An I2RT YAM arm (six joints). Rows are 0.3 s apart.
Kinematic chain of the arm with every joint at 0, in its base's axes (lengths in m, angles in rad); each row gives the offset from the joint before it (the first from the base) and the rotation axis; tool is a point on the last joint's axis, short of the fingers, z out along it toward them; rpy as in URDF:
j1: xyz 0 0 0.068 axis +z
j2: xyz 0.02 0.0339 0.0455 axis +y
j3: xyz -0.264 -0.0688 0 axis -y
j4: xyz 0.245 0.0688 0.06 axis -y
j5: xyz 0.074 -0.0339 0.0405 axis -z
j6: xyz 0.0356 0 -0.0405 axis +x
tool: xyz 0 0 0 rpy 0 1.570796 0
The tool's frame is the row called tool.
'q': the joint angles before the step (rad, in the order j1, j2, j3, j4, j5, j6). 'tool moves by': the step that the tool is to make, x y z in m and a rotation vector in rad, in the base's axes. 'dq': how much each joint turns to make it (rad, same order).
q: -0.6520, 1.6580, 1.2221, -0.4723, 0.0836, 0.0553
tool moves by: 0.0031, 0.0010, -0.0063, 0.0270, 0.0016, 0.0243
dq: 0.0047, 0.0163, -0.0026, 0.0015, -0.0282, -0.0031
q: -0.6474, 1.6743, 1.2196, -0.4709, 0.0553, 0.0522
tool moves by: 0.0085, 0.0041, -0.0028, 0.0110, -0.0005, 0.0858
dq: 0.0184, 0.0196, 0.0121, 0.0030, -0.0477, -0.0485
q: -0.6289, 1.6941, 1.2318, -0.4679, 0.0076, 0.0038
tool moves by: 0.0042, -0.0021, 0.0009, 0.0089, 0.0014, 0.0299
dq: -0.0001, 0.0182, 0.0262, -0.0144, -0.0230, -0.0203
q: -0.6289, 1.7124, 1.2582, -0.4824, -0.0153, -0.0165
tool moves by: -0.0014, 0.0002, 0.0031, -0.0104, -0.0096, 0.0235
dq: -0.0031, -0.0107, -0.0033, 0.0060, -0.0137, -0.0230
